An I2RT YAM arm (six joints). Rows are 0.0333 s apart.
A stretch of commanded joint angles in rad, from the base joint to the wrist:
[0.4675 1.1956 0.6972 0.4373 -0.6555 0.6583]
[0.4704 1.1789 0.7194 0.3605 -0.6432 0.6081]
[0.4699 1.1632 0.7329 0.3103 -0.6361 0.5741]
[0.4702 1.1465 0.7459 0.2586 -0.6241 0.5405]
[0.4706 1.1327 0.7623 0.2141 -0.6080 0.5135]
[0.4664 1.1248 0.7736 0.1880 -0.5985 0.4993]
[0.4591 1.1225 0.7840 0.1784 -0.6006 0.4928]
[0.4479 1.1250 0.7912 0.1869 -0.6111 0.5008]
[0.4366 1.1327 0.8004 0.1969 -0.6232 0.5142]
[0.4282 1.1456 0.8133 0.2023 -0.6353 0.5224]
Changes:
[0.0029 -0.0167 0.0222 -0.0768 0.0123 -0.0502]
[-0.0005 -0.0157 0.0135 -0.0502 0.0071 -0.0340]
[0.0003 -0.0167 0.0130 -0.0517 0.0120 -0.0336]
[0.0004 -0.0138 0.0164 -0.0445 0.0161 -0.0270]
[-0.0042 -0.0079 0.0113 -0.0261 0.0095 -0.0142]
[-0.0073 -0.0023 0.0104 -0.0096 -0.0021 -0.0065]
[-0.0112 0.0025 0.0072 0.0085 -0.0105 0.0080]
[-0.0113 0.0077 0.0092 0.0100 -0.0121 0.0134]
[-0.0084 0.0129 0.0129 0.0054 -0.0121 0.0082]

